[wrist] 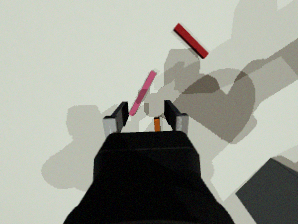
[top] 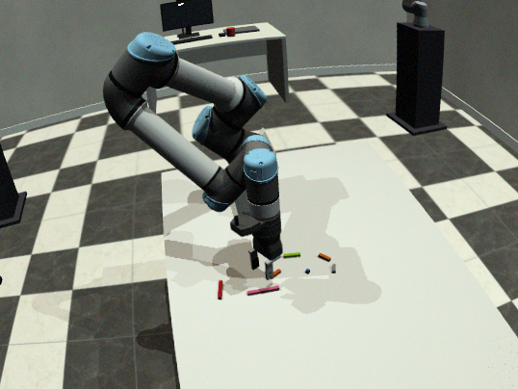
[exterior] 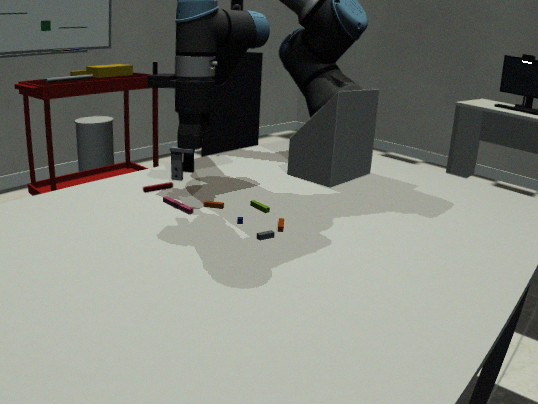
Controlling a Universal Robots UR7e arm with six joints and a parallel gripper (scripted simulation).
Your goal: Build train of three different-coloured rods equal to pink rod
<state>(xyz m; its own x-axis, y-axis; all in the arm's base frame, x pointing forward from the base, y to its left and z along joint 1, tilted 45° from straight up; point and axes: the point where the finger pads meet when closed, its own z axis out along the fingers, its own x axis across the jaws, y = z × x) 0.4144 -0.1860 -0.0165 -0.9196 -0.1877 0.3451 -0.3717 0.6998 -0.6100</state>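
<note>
Now: hand 14 cm to the right of the blue rod, 8 cm above it and 1 cm past it. The rest, counted from my hand: red rod: 12 cm to the right, 8 cm below, 4 cm behind; pink rod: 8 cm below, 1 cm to the right, 1 cm ahead; lime rod: 12 cm to the left, 10 cm behind, 8 cm below.
</note>
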